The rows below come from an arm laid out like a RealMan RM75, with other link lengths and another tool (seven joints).
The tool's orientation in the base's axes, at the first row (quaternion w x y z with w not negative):
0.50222 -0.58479 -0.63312 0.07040
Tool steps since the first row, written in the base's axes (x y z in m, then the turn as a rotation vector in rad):
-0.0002 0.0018 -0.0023 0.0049 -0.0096 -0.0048
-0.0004 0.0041 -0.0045 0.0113 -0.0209 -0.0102
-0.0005 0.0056 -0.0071 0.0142 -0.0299 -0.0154
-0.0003 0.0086 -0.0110 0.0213 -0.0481 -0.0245
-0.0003 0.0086 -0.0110 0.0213 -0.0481 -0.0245
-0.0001 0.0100 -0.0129 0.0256 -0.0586 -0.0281
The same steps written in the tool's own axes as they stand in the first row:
0.0001 0.0020 0.0022 -0.0095 0.0036 -0.0060
0.0008 0.0040 0.0045 -0.0205 0.0081 -0.0136
0.0005 0.0062 0.0066 -0.0301 0.0108 -0.0176
0.0008 0.0099 0.0098 -0.0486 0.0161 -0.0274
0.0008 0.0099 0.0098 -0.0486 0.0161 -0.0274
0.0010 0.0117 0.0113 -0.0583 0.0182 -0.0339

